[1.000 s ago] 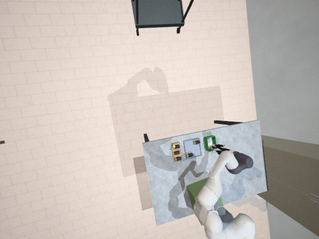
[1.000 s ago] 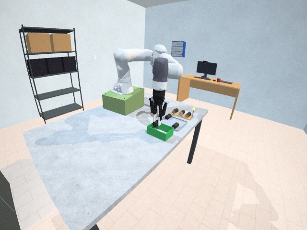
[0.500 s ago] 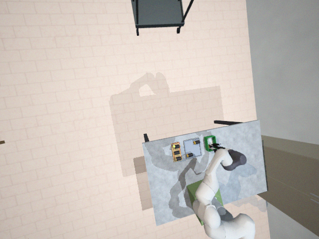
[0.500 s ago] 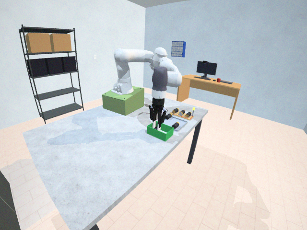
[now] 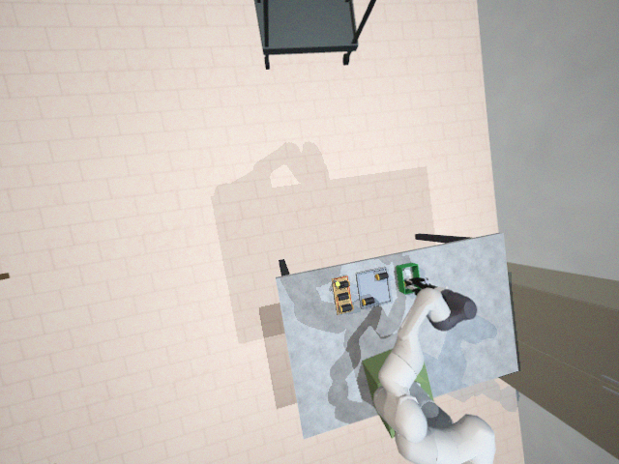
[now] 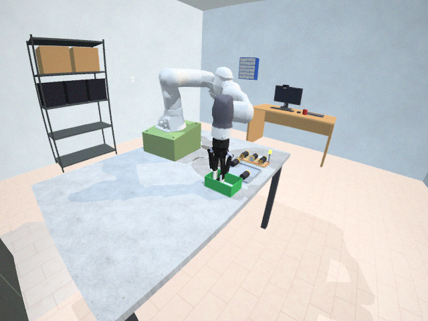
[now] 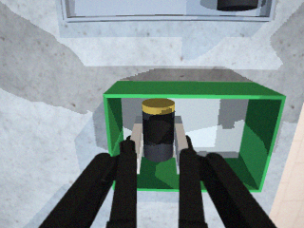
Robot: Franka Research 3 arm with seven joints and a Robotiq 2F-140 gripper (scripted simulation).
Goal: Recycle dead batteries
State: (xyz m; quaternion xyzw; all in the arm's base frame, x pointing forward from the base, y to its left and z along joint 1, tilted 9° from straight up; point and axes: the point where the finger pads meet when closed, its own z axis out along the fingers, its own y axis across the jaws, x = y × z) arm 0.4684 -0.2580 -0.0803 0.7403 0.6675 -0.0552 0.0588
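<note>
Right now my hand is 30 mm short of the green recycling box and 30 mm above it. Also, from my hand: grey tray 30 mm ahead, 200 mm to the left, 40 mm below; post 150 mm ahead, 410 mm to the left, 10 mm below.
</note>
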